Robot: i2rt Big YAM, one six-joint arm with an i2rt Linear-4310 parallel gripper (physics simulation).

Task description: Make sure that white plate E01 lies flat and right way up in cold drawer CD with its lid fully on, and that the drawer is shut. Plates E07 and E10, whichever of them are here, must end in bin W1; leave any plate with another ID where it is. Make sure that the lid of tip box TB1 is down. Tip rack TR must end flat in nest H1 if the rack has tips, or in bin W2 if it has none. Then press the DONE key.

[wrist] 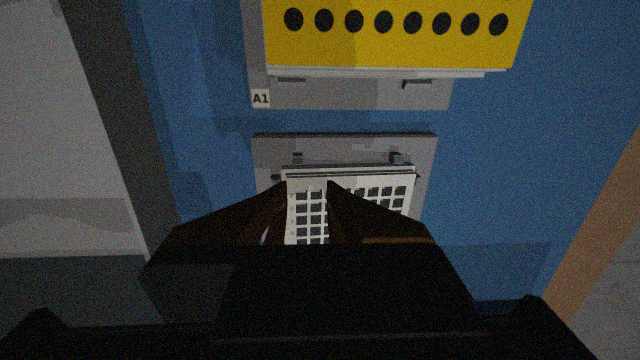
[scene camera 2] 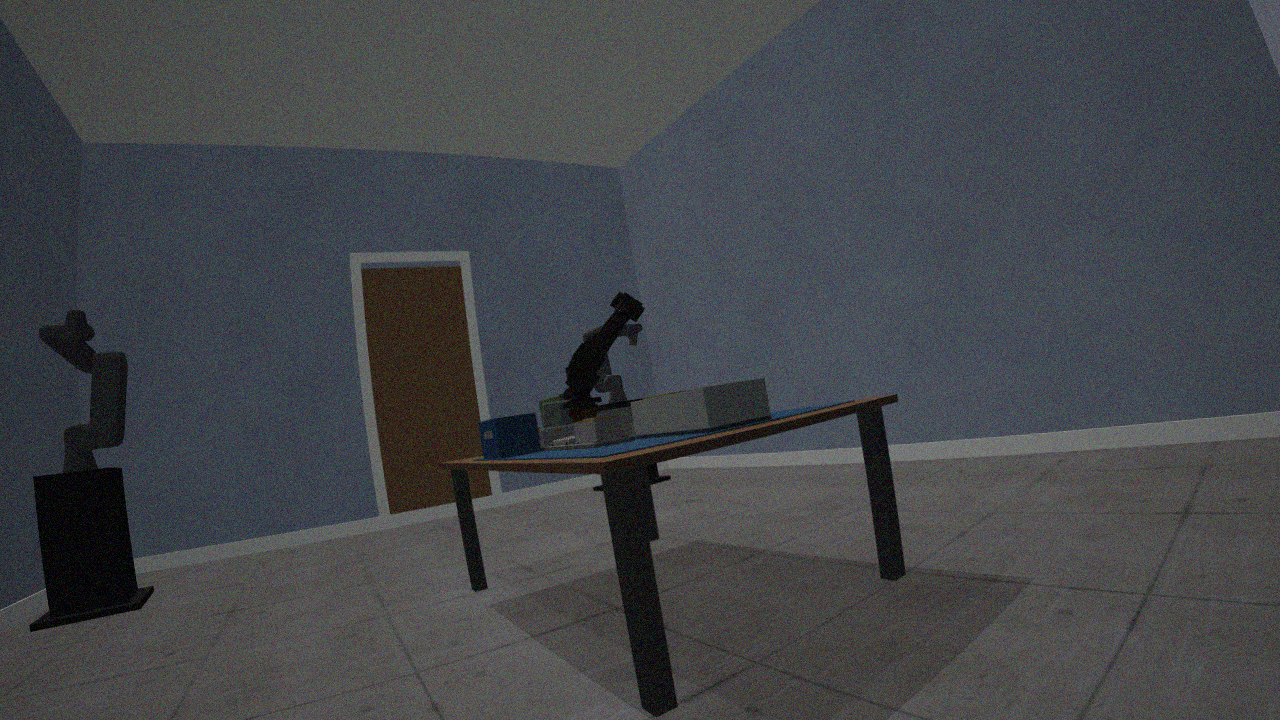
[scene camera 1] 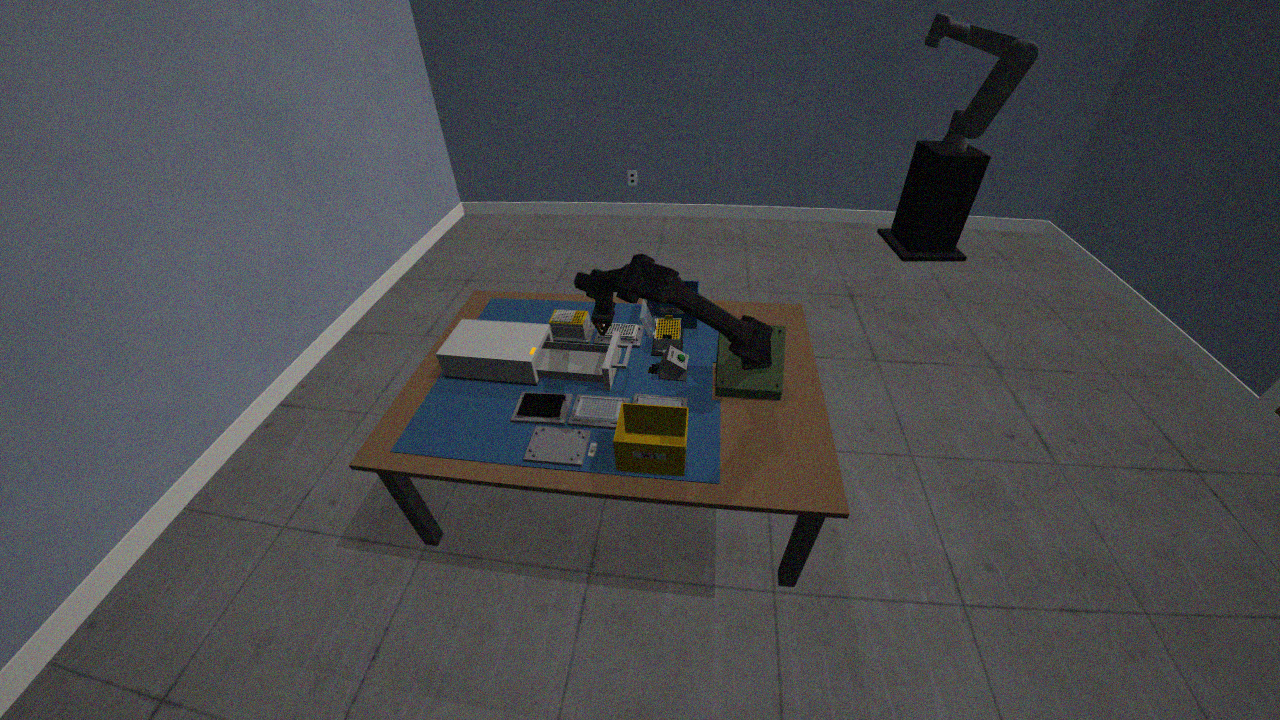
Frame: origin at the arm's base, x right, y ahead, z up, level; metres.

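Where they show: gripper, fingertip midpoint: (wrist: 307,190) (scene camera 1: 602,332); arm's base at its link origin: (scene camera 1: 754,348).
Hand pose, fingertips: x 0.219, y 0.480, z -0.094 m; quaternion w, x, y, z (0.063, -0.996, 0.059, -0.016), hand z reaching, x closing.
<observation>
Things, the pixels of their top centre, and the offset from my fingertips. "pt": a spot on its surface instead. Level surfaces: height alone.
- white gridded plate at its top centre: (wrist: 346,259) (scene camera 2: 572,435) (scene camera 1: 618,328) dx +0.020, dy -0.056, dz +0.002 m
- yellow-topped rack with dark holes, top centre: (scene camera 2: 596,417) (scene camera 1: 568,315) dx +0.044, dy +0.121, dz +0.045 m
- cold drawer at a spot on its surface: (scene camera 1: 572,362) pt dx -0.141, dy +0.090, dz -0.014 m
- box with a yellow perforated top, top centre: (scene camera 1: 668,324) dx -0.020, dy -0.227, dz +0.042 m
- green key at a spot on its surface: (scene camera 1: 682,357) pt dx -0.185, dy -0.267, dz +0.036 m
- yellow bin at its top centre: (scene camera 1: 652,423) dx -0.506, dy -0.172, dz +0.088 m
- blue mat at its surface level: dz -0.032 m
- dark-topped plate at its top centre: (scene camera 1: 541,403) dx -0.335, dy +0.160, dz -0.006 m
- white plate at its top centre: (scene camera 1: 598,406) dx -0.353, dy -0.014, dz -0.006 m
- blue bin at its top centre: (scene camera 2: 505,417) (scene camera 1: 673,289) dx +0.131, dy -0.252, dz +0.088 m
My gripper (scene camera 1: 603,328) (wrist: 307,190) points down over a white gridded plate (scene camera 1: 623,332) (wrist: 311,215). Its fingers are nearly together with nothing between them; contact with the plate cannot be told. The plate lies in a grey nest (wrist: 425,155); its ID is not readable. A yellow-topped rack with dark holes (scene camera 1: 570,324) (wrist: 395,45) stands beyond, on another grey nest (wrist: 350,96). The cold drawer (scene camera 1: 572,362) stands open from its white cabinet (scene camera 1: 490,349). A box with a yellow perforated top (scene camera 1: 668,328) has its clear lid (scene camera 1: 646,317) raised. A green key (scene camera 1: 682,357) is on a small grey housing.
A yellow bin (scene camera 1: 651,452) stands at the front of the blue mat (scene camera 1: 474,429). A dark-topped plate (scene camera 1: 543,405), a white plate (scene camera 1: 597,410) and a grey nest (scene camera 1: 557,445) lie beside it. A blue bin (scene camera 2: 510,436) stands at the back. The drawer's raised front (scene camera 1: 611,358) is near the gripper.
</observation>
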